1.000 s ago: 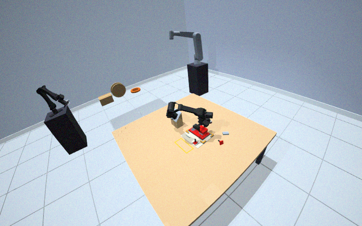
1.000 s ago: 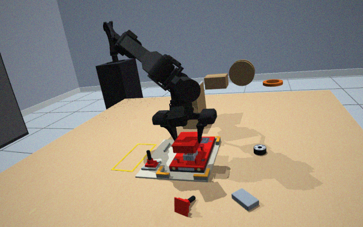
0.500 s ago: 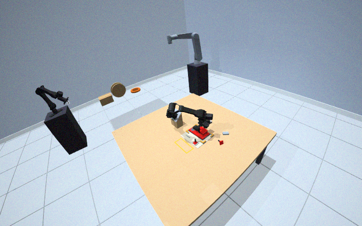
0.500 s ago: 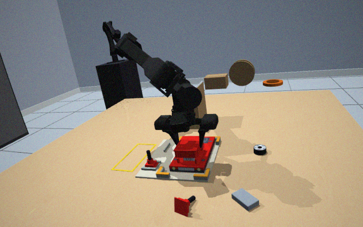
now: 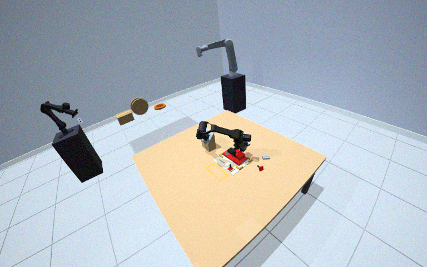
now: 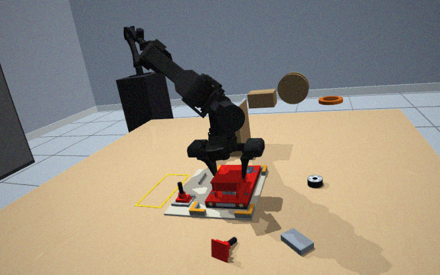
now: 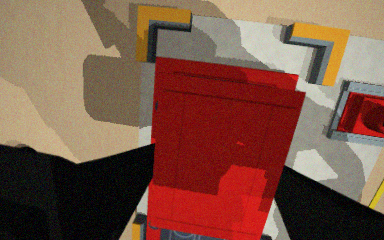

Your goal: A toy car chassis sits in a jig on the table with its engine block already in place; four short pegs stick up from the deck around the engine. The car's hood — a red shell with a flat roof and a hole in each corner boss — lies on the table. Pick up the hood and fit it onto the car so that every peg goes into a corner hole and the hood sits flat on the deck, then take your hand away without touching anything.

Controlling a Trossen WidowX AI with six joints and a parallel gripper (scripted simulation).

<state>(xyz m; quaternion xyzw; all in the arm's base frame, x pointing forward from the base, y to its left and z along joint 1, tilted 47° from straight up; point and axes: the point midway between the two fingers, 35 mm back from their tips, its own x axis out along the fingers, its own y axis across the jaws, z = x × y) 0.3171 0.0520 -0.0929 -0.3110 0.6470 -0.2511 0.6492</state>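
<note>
Now: gripper tip 3 cm above the grey engine block. Also, from my gripper tip: wheel 20 cm to the left, 9 cm behind, 5 cm below; red hood 1 cm above.
</note>
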